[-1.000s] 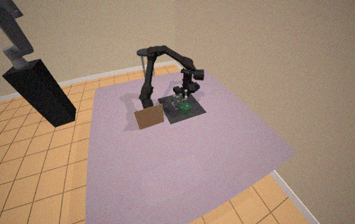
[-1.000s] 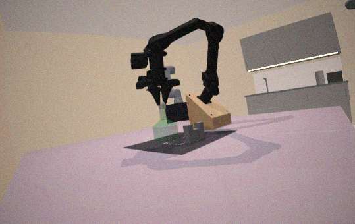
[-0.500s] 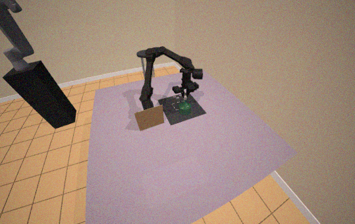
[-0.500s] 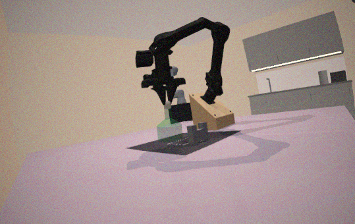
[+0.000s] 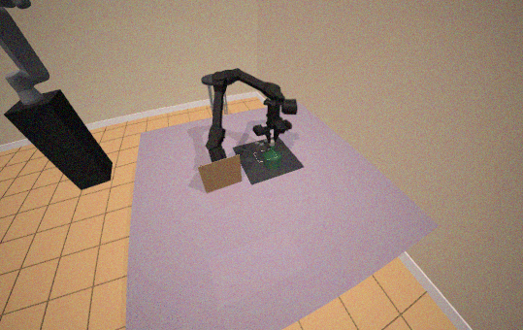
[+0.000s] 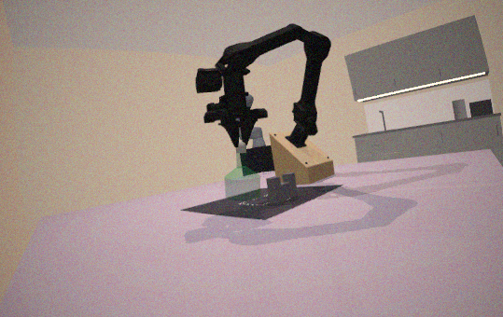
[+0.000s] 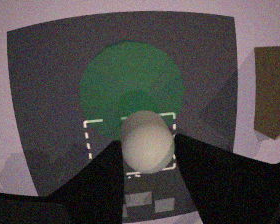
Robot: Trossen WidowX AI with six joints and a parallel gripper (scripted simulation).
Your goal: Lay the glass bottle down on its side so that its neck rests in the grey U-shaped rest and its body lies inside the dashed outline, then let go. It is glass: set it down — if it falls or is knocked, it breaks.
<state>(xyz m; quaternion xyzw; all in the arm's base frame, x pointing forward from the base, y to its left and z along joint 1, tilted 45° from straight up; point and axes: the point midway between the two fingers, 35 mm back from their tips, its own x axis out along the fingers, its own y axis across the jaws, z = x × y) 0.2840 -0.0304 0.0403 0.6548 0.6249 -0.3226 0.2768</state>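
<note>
Right now the green glass bottle is 1 cm to the right of my gripper tip and 5 cm below it. Also, from my gripper tip: dark mat (5 cm to the left, 14 cm below).
</note>
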